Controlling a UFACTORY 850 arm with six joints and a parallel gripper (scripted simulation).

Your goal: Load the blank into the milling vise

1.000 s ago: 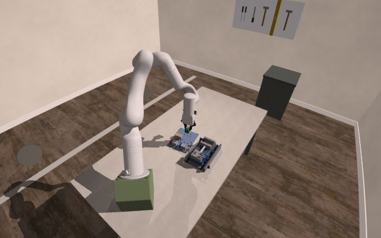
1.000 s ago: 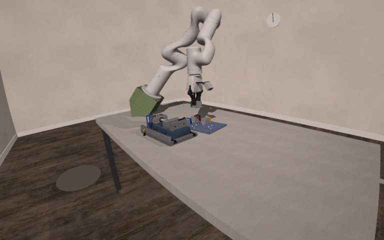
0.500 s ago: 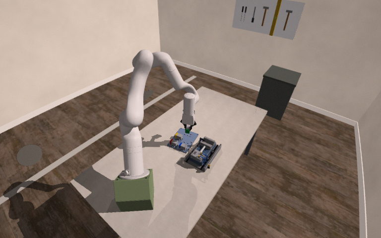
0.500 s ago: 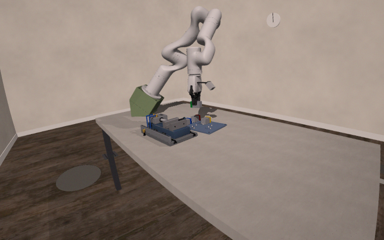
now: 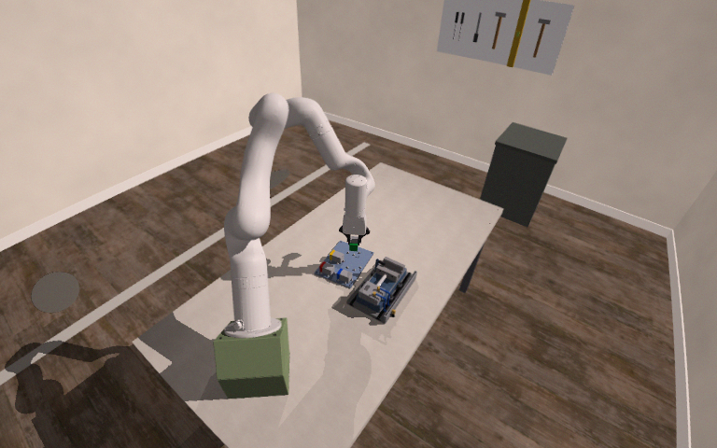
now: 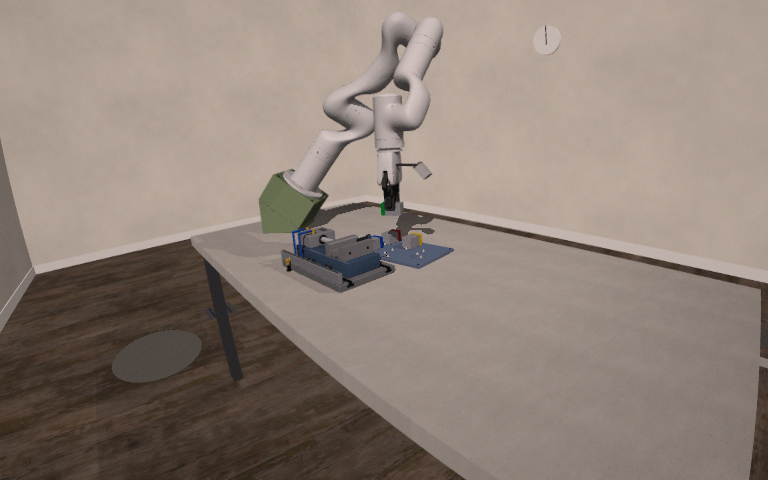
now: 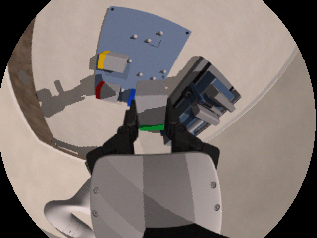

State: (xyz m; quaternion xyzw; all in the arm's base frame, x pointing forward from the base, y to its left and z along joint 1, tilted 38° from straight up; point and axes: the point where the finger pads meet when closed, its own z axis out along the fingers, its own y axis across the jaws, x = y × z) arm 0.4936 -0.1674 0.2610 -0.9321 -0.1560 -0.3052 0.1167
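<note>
The green-ended blank lies 2 cm below my hand. Also, from my hand: blue infeed plate 17 cm below, 5 cm to the left; then yellow-ended blank 15 cm below, 9 cm to the left, 1 cm behind; then blue-ended blank 15 cm below, 9 cm behind, 1 cm to the right.
</note>
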